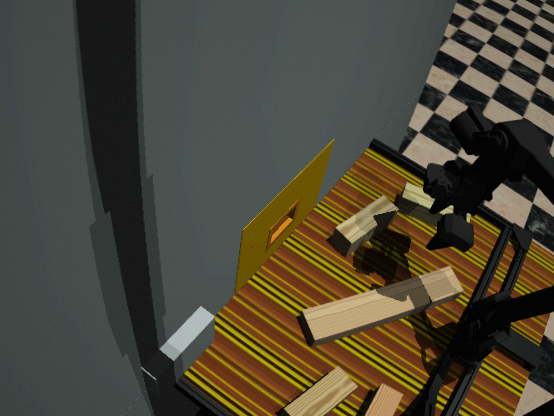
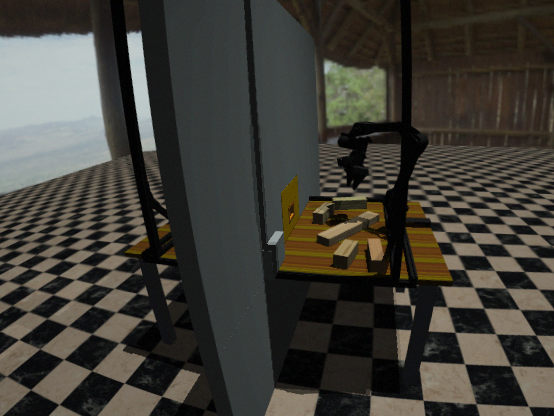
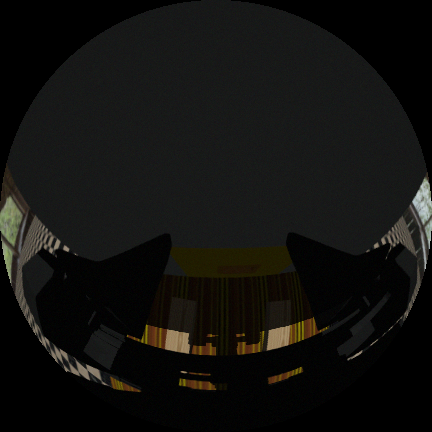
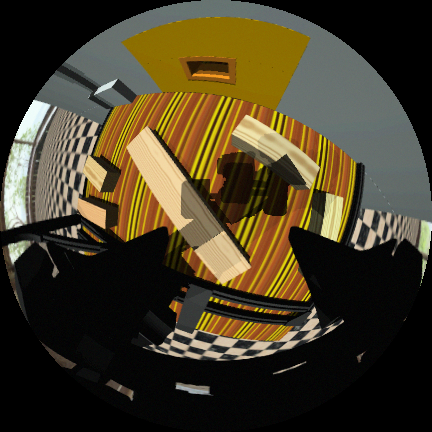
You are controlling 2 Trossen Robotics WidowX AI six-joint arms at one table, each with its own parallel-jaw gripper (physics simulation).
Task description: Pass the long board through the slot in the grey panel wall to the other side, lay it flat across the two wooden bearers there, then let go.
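Places are measured from the left arm's base along level axes (x ahead, y left, z up), in metres.
Where they show: left gripper, between the fingertips: (image 3: pixel 230 239); right gripper, between the fingertips: (image 1: pixel 429 230) (image 2: pixel 350 187) (image 4: pixel 230 232); right arm's base, origin of its link: (image 1: pixel 468 349) (image 4: pixel 165 284).
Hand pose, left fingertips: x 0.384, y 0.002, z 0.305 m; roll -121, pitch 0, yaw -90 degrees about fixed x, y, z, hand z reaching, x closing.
Note:
Each offset is from my left fingertips to the centre of the thing. "spot": to the spot under its first point.
The long board {dx +0.342, dy -0.015, dz -0.308 m} (image 1: pixel 350 312) (image 2: pixel 340 232) (image 4: pixel 162 185) lies flat and aslant on the striped table, apart from the grey panel wall (image 1: pixel 210 125) (image 2: pixel 210 150) (image 4: pixel 360 115). A yellow plate {spot: dx +0.099, dy -0.127, dz -0.210 m} (image 1: pixel 255 245) (image 4: pixel 150 47) on the wall frames the slot. My right gripper (image 1: pixel 433 228) (image 2: pixel 353 186) (image 4: pixel 230 232) is open and empty, pointing down above the table, over the board's side of the wall. My left gripper (image 3: pixel 230 239) is open and empty beyond the wall. Between its fingers the yellow plate and two wooden bearers {dx -0.149, dy +0.109, dz -0.305 m} (image 3: pixel 177 340) {dx -0.164, dy -0.148, dz -0.305 m} (image 3: pixel 278 337) show, the bearers partly in shadow.
On the board's side lie a wooden block {dx +0.213, dy +0.116, dz -0.299 m} (image 1: pixel 367 225) (image 4: pixel 272 150) near the plate, a pale block {dx +0.320, dy +0.266, dz -0.300 m} (image 1: pixel 412 197) (image 4: pixel 332 217) behind it, and two more blocks {dx +0.341, dy -0.260, dz -0.300 m} (image 1: pixel 320 394) {spot: dx +0.434, dy -0.200, dz -0.280 m} (image 1: pixel 385 400) at the front. A light grey block {spot: dx +0.122, dy -0.321, dz -0.224 m} (image 1: pixel 192 335) (image 2: pixel 276 242) adjoins the wall. Black rails cross the table.

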